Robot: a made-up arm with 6 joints.
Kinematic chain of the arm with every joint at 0, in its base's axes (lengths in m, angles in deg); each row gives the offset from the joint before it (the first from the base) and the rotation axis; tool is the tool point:
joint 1: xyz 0 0 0.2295 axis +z
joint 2: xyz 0 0.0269 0 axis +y
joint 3: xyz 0 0 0.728 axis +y
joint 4: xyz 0 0 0.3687 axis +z
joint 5: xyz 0 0 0 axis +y
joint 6: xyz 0 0 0.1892 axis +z
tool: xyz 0 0 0
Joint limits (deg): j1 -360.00..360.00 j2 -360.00..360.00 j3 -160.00..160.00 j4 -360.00..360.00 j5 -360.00..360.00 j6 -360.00..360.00
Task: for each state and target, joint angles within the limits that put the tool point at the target. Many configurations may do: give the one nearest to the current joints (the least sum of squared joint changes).
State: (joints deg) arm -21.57 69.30 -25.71 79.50 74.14 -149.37
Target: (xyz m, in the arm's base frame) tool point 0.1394 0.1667 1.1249
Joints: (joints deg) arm -20.91 31.00 -72.02 106.04 79.13 -149.37
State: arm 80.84 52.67 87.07 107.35 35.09 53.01
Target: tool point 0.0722 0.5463 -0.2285
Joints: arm 71.40 86.14 116.02 103.78 25.44 53.01
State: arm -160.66 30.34 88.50 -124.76 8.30 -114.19
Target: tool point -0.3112 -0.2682 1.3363
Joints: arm -140.35 0.23 48.34 -126.88 7.20 -114.19
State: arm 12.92 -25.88 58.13 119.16 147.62 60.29
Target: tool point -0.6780 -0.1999 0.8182
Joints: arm 25.55 -57.71 50.03 122.88 147.57 60.29
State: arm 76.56 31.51 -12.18 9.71 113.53 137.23
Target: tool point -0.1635 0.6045 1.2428
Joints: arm 98.52 30.02 -18.22 14.56 71.86 137.23
